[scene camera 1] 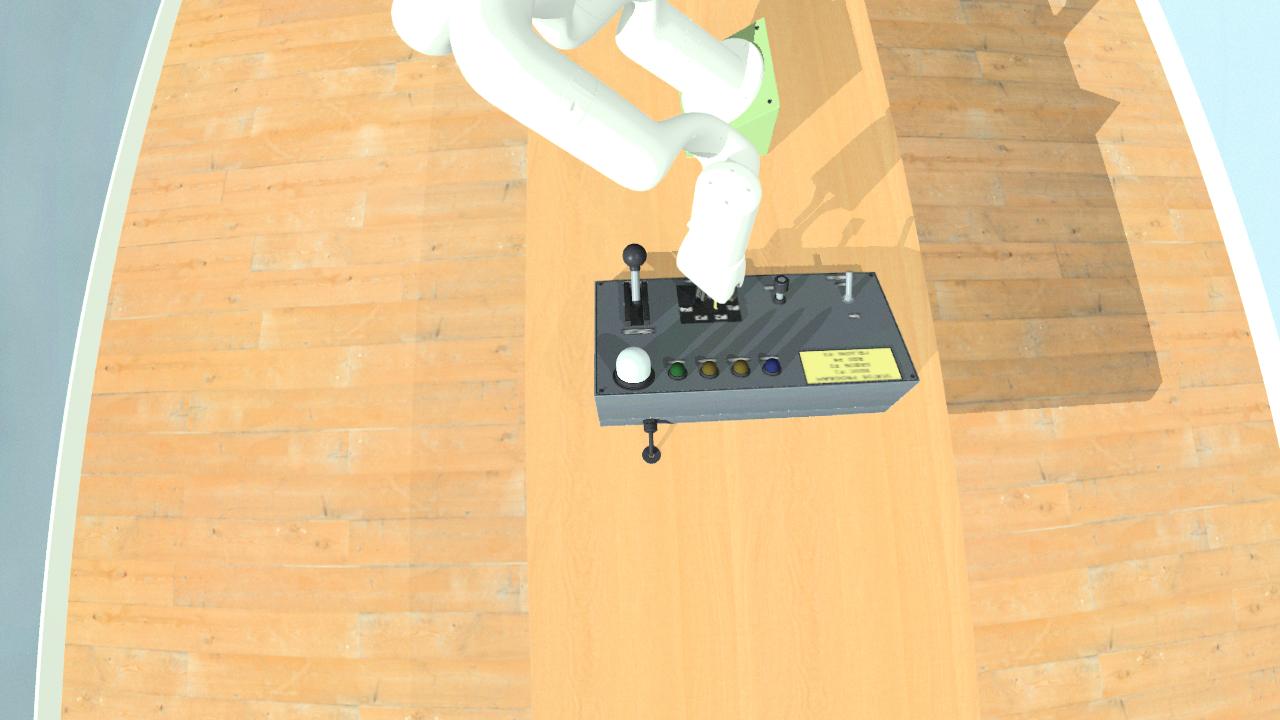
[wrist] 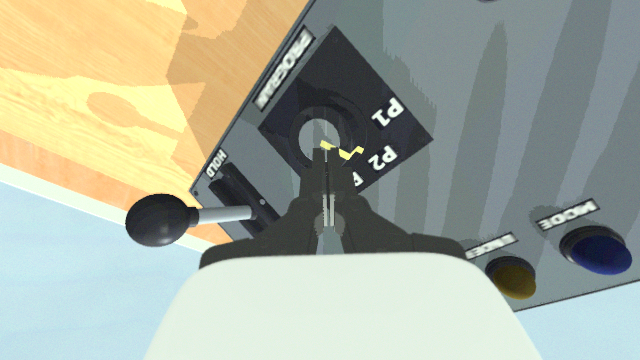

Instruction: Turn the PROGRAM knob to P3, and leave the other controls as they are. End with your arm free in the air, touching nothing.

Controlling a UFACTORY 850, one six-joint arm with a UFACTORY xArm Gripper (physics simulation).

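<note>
The PROGRAM knob (wrist: 307, 135) is a round dark knob with a light grey top, on a black square plate (wrist: 335, 55) (scene camera 1: 687, 315). Its yellow pointer line (wrist: 345, 154) points toward the P2 label (wrist: 383, 158) in the wrist view. The P1 label (wrist: 387, 112) stands beside it. The P3 label (wrist: 356, 179) is partly hidden by a finger, and P4 is hidden. My gripper (wrist: 326, 166) is shut and empty, its two fingertips together over the knob's edge nearest the hand. Whether they touch the knob cannot be told. In the scene view the hand covers most of the knob.
The dark console (scene camera 1: 716, 344) (wrist: 465, 150) also bears a ball-topped lever (scene camera 1: 634, 257) (wrist: 157, 220), a small black knob (scene camera 1: 781, 283), a metal toggle (scene camera 1: 848, 286), a white dome (scene camera 1: 633, 365), a blue button (scene camera 1: 771, 366) (wrist: 600, 252) and a yellow card (scene camera 1: 850, 366). Another lever (scene camera 1: 651, 454) sticks out in front.
</note>
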